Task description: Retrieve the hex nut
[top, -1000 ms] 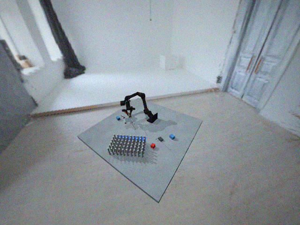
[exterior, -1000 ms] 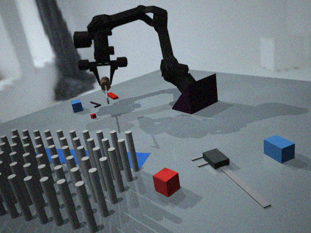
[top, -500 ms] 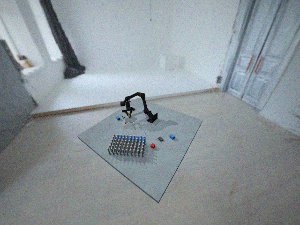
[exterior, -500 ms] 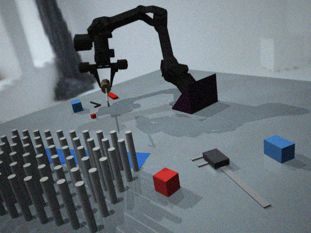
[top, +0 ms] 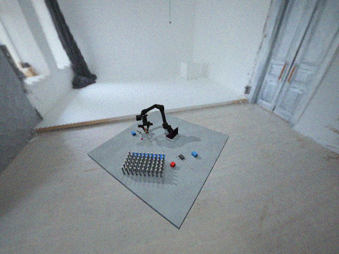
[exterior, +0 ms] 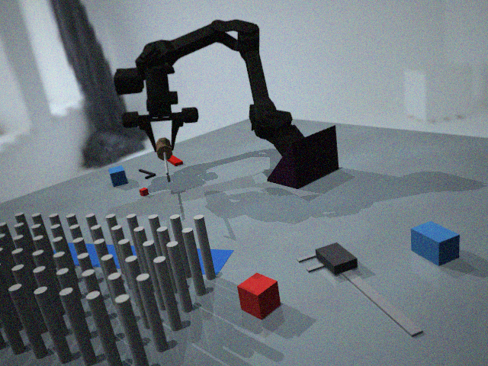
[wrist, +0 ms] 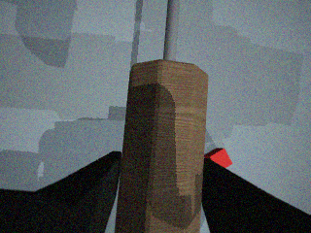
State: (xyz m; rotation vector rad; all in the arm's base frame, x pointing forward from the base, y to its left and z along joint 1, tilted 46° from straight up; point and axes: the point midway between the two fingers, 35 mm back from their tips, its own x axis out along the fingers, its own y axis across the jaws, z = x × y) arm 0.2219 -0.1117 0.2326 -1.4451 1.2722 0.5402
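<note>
My gripper tip is now 10 cm above the small red cube, 7 cm short of it and 3 cm to the left of it. The rest, counted from my gripper tip: red-handled tool 27 cm to the right, 12 cm behind, 10 cm below; L-shaped piece 17 cm to the right, 10 cm below, 1 cm behind; blue taped strip 26 cm to the left, 22 cm ahead, 10 cm below.
</note>
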